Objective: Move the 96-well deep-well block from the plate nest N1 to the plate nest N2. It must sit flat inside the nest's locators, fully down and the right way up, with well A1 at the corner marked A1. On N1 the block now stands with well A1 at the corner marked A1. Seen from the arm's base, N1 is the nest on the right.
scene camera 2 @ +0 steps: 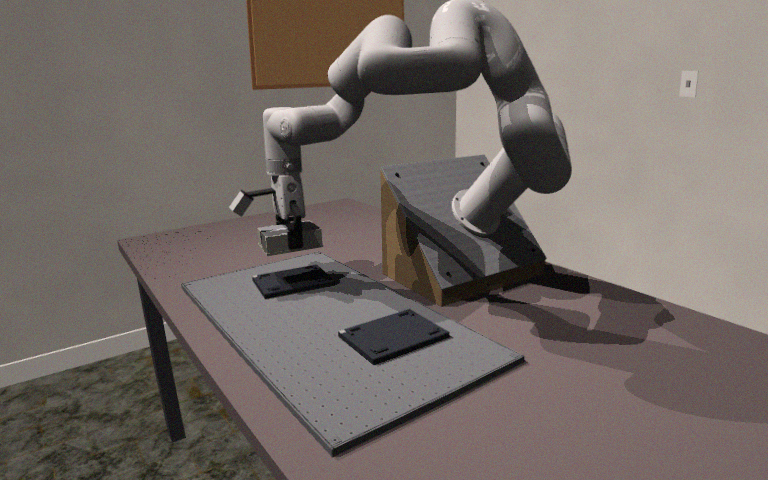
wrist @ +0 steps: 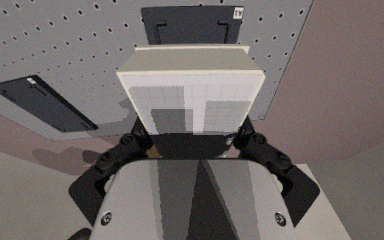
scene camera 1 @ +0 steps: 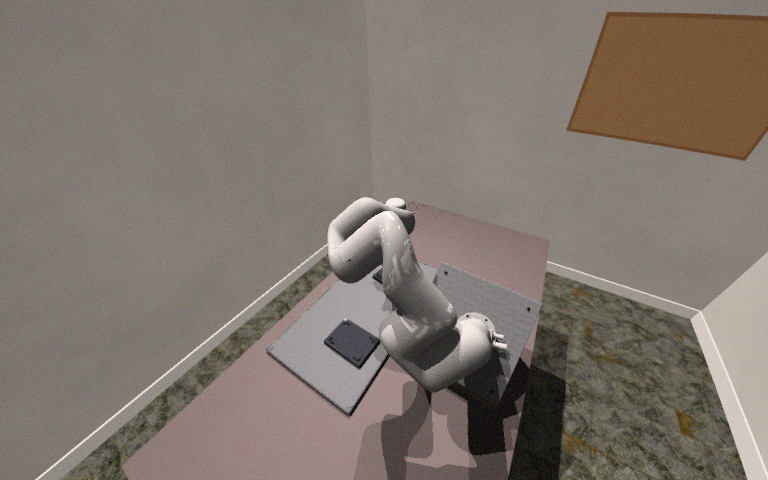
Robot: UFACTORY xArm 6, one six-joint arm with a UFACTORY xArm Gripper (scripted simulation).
Scene:
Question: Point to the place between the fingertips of my gripper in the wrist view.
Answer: At 192,110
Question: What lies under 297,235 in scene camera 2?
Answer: My gripper.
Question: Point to a white deep-well block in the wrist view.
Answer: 192,99

